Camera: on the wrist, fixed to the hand. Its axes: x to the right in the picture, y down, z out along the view.
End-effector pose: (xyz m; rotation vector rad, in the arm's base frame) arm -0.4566 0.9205 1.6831 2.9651 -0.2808 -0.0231
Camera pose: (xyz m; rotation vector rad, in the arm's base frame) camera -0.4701 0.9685 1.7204 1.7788 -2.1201 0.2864
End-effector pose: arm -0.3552 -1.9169 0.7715 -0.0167 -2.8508 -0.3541
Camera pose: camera -0.3238 -1.9639 0.7977 -1.9012 -1.8369 -0.2813
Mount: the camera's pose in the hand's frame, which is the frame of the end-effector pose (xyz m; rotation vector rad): -0.0223 -0.0379 -0.0441 -0.2459 0.1356 1.5419
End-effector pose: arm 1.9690 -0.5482 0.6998 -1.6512 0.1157 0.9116
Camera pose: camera 1.9955 -0.5835 0.7438 -1.6806 1.5702 1.9531
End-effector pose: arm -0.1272 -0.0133 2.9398 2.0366 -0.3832 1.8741
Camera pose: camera -0.1530 0.0390 2.9179 -0.9680 1.7897 -1.6809
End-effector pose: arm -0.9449 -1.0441 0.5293 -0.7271 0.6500 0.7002
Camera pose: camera -0.9420 -1.1061 0.5338 -0.3757 1.2431 2.1759
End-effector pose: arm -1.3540 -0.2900 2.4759 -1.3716 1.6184 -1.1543
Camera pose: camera -1.3773 -0.2615 2.5261 0.1151 2.1701 -0.0805
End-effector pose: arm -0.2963 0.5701 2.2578 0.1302 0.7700 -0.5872
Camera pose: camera -0.3568 0.5627 2.2452 0.4722 0.6501 0.9807
